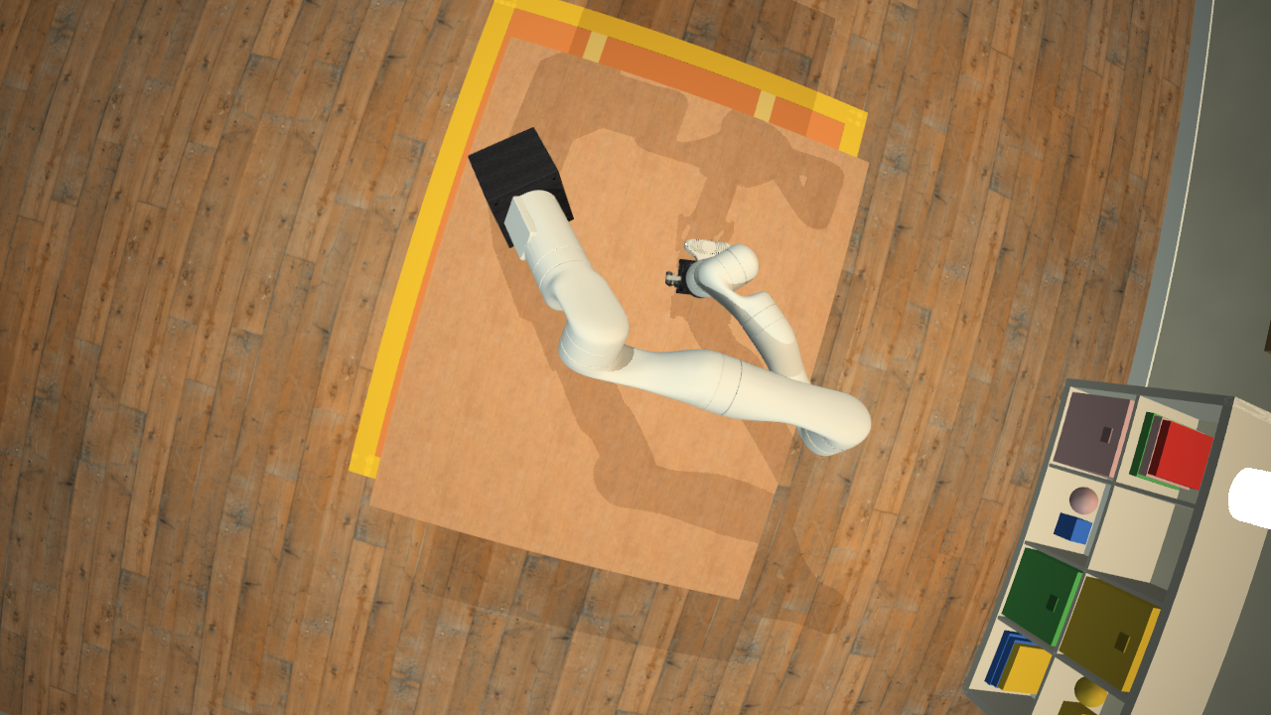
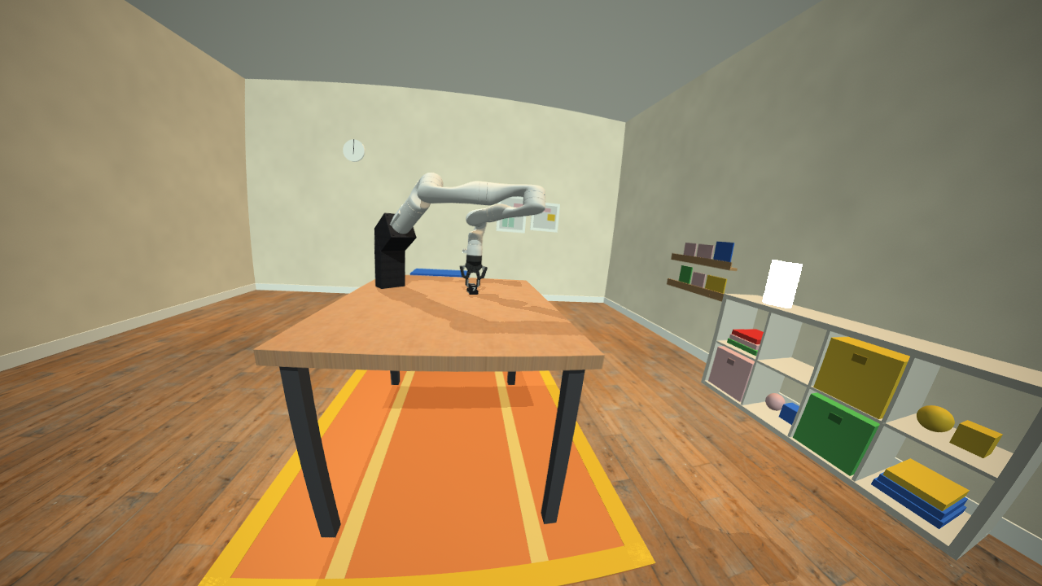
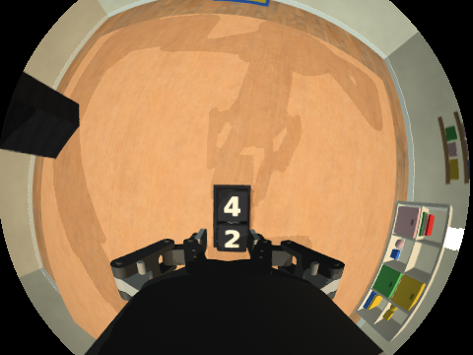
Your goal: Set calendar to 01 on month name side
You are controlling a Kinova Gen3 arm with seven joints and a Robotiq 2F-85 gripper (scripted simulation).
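Now: hand 10 mm short of the black digit cube and 20 mm above it. Round my hand: black calendar tray (10 mm ahead, 20 mm to the left, 40 mm below).
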